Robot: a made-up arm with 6 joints.
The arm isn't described. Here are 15 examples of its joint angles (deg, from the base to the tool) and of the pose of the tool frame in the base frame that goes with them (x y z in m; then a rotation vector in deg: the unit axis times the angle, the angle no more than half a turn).
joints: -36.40 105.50 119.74 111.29 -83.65 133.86
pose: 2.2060 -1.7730 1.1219 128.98 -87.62 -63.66
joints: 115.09 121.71 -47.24 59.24 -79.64 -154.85
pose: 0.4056 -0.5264 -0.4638 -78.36 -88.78 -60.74
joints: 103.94 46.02 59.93 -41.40 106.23 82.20
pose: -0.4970 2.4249 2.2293 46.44 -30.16 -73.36
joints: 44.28 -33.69 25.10 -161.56 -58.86 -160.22
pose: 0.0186 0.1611 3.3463 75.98 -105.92 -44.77
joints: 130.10 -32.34 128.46 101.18 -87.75 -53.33
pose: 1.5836 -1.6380 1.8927 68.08 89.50 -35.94
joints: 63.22 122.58 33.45 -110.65 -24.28 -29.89
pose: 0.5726 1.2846 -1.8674 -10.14 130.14 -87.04
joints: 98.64 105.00 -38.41 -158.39 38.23 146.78
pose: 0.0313 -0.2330 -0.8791 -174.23 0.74 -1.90
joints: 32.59 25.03 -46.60 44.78 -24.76 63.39
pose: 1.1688 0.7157 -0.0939 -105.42 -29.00 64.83
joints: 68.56 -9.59 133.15 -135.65 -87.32 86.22
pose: -0.7602 -1.5168 2.4744 -85.71 123.63 -72.38
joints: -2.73 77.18 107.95 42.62 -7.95 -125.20
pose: 2.7427 -0.1028 2.1304 78.27 14.09 -51.38
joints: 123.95 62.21 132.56 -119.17 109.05 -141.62
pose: -0.7477 1.3180 2.7894 -49.89 -50.03 8.96
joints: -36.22 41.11 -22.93 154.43 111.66 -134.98
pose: 1.4402 -0.8788 0.0578 -5.90 112.85 28.40
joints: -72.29 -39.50 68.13 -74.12 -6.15 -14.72
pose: -0.3832 1.3978 3.2471 43.48 -84.12 -35.85
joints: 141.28 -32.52 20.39 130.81 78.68 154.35
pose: -0.4689 0.1342 3.0901 -38.15 30.88 110.87
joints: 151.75 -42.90 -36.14 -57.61 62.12 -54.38
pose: -0.9002 0.6192 2.0221 44.69 116.10 42.21
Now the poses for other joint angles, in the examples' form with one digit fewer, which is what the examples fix.
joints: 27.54 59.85 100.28 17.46 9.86 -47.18
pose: 2.058 1.145 2.703 50.3 -25.0 -27.1
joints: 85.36 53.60 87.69 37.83 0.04 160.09
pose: 0.198 2.451 2.627 48.3 141.3 45.0
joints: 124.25 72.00 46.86 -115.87 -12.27 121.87
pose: -1.769 2.456 0.425 -12.4 -17.8 70.6
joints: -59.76 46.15 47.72 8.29 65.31 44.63
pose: 1.463 -2.324 1.900 -71.4 -93.9 -118.4
